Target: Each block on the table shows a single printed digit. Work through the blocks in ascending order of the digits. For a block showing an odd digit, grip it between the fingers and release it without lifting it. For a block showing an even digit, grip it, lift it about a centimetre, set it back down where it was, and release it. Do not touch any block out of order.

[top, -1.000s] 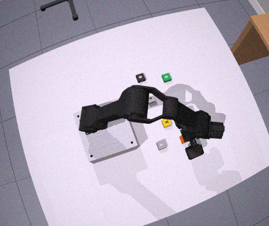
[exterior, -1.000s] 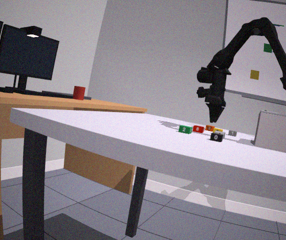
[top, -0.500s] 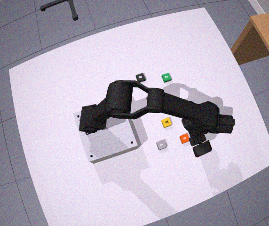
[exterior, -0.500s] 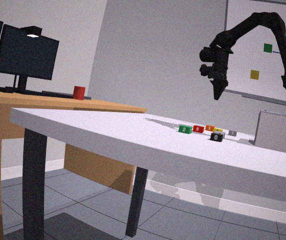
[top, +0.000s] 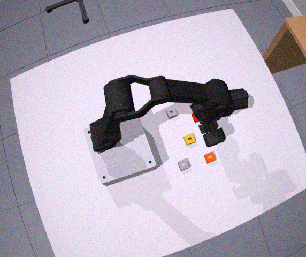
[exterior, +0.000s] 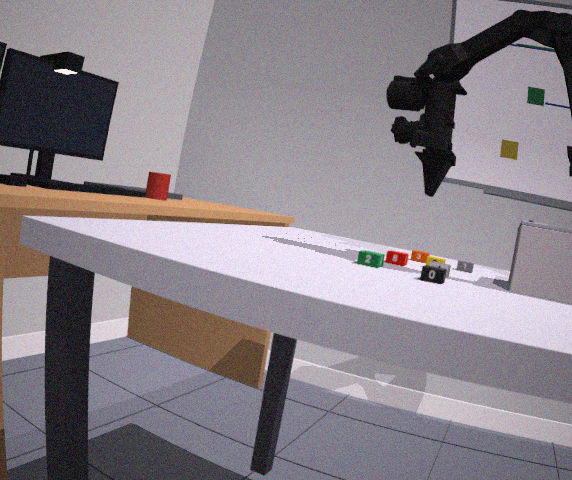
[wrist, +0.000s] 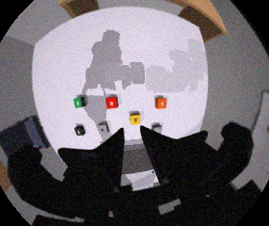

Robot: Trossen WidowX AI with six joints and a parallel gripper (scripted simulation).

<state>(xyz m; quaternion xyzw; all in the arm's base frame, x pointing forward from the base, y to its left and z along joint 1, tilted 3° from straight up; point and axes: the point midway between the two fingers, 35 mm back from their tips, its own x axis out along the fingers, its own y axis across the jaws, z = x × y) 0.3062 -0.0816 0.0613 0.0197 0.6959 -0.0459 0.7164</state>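
Right now the white block is 12 cm below my gripper tip, 10 cm to the left of it and 5 cm behind it. The rest, counted from my gripper tip: orange block (12 cm below, 11 cm to the right, 1 cm ahead); then yellow block (12 cm below, 3 cm behind, 1 cm to the right); then red block (12 cm below, 5 cm to the left, 3 cm ahead).
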